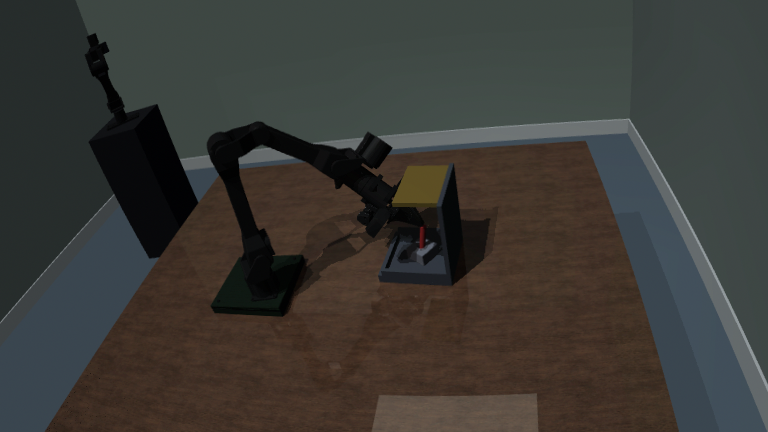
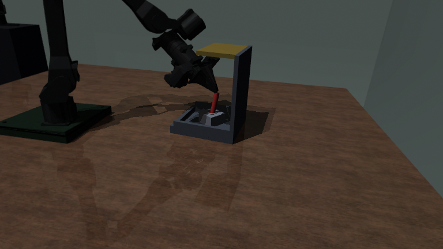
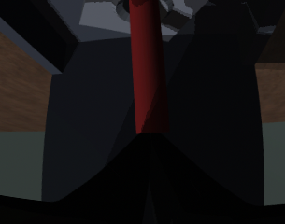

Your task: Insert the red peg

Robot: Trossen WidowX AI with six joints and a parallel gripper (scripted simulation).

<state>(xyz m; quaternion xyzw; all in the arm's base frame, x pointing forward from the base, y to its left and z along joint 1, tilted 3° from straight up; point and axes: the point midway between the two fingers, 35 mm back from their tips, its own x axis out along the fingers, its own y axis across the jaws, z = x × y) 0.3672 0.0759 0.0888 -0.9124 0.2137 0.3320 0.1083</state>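
Now: the red peg 4 cm below my gripper tip and 1 cm behind it. Round my gripper tip: yellow roof (12 cm above, 1 cm to the right, 1 cm ahead); back wall (6 cm ahead, 3 cm to the right, 1 cm above).
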